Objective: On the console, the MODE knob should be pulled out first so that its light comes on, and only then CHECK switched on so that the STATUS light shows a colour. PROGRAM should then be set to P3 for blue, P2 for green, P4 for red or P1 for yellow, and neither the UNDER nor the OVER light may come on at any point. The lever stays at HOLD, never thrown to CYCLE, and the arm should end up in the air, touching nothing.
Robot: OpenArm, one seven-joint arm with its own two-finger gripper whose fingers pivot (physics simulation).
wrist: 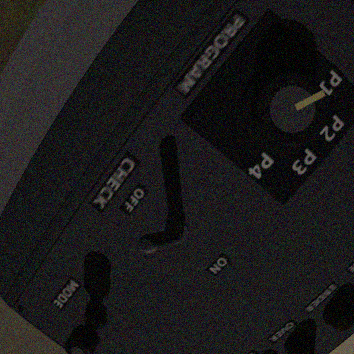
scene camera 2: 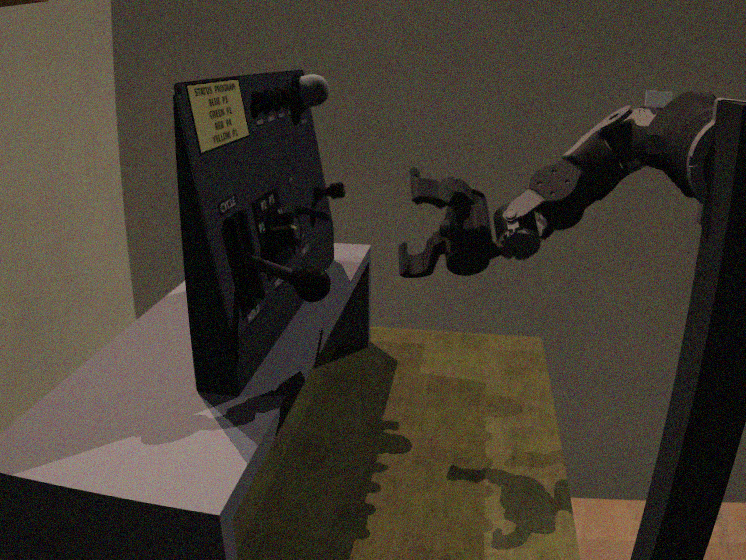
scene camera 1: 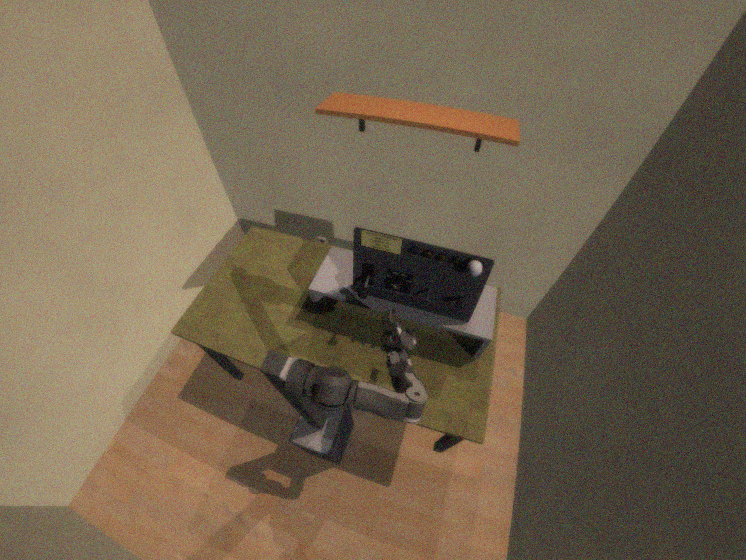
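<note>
The dark console (scene camera 1: 442, 286) (scene camera 2: 265, 165) (wrist: 230, 215) faces my open, empty gripper (scene camera 2: 408, 223), which hangs in front, touching nothing; its fingers do not show in the wrist view. The MODE knob (scene camera 2: 337, 190) (wrist: 82, 340) stands off the panel on a stem; whether it is pulled out is unclear. The CHECK switch (wrist: 162, 236) seems tilted to the OFF side, but shadow blurs it. The PROGRAM knob (wrist: 292, 109) points at P1. The lever (scene camera 2: 311, 284) is down near HOLD. The STATUS dome (scene camera 1: 475, 268) (scene camera 2: 313, 91) is whitish, without colour. The small lamps look dark.
The console stands on a pale raised platform (scene camera 1: 331, 271) (scene camera 2: 180, 476) on the green table (scene camera 1: 277, 331) (scene camera 2: 457, 397). A yellow legend card (scene camera 1: 380, 241) (scene camera 2: 218, 115) is on its upper corner. An orange shelf (scene camera 1: 415, 114) is on the wall above.
</note>
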